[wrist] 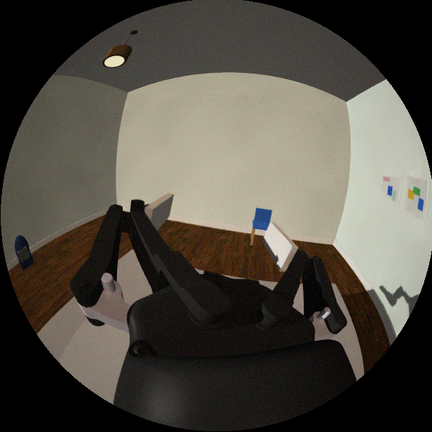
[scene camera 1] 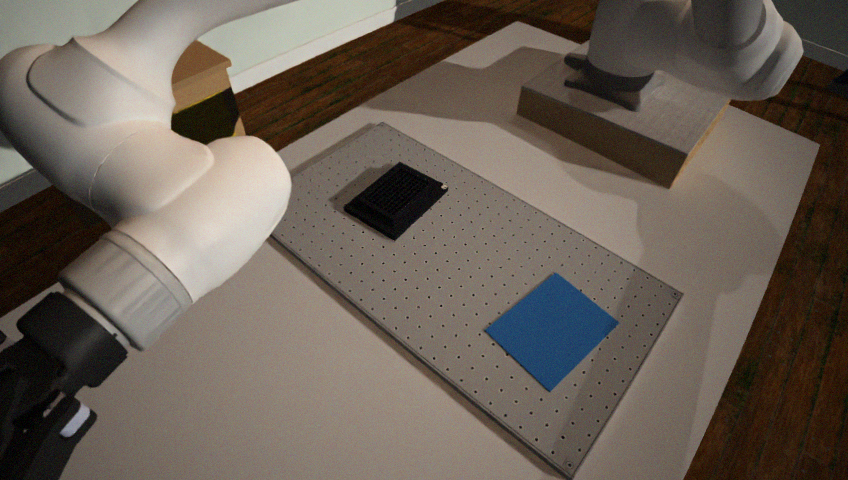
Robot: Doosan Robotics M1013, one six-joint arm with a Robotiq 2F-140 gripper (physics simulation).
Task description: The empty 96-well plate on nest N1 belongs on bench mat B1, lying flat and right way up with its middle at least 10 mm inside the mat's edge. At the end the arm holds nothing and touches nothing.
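Pixels of known places: arm's base, origin of its link: [scene camera 1: 614, 83].
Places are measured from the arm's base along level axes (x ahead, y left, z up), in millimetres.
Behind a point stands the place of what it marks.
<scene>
A black 96-well plate [scene camera 1: 399, 189] @[x 566, y -163, z -46 mm] sits level on its nest at the far left part of the perforated board in the scene view. The nest shows as a dark rim around the plate, and the two are hard to tell apart. The blue bench mat B1 [scene camera 1: 552, 331] @[x 629, y 201, z -69 mm] lies flat on the near right part of the board, with nothing on it. My gripper [wrist: 220, 218] is open, with its two pale pads wide apart and nothing between them. In the scene view it is at the lower left, partly cut off by the frame, well away from plate and mat.
The grey perforated board [scene camera 1: 452, 285] @[x 659, y 33, z -70 mm] lies on the pale table [scene camera 1: 249, 380] @[x 971, y -88, z -84 mm]. The robot's base stands on a wooden block [scene camera 1: 595, 133] @[x 160, y 37, z -40 mm] behind the board. The white arm [scene camera 1: 196, 220] @[x 953, y -29, z 271 mm] reaches over the table's left side. A brown box [scene camera 1: 202, 65] stands beyond the table. A blue chair [wrist: 262, 219] shows in the wrist view.
</scene>
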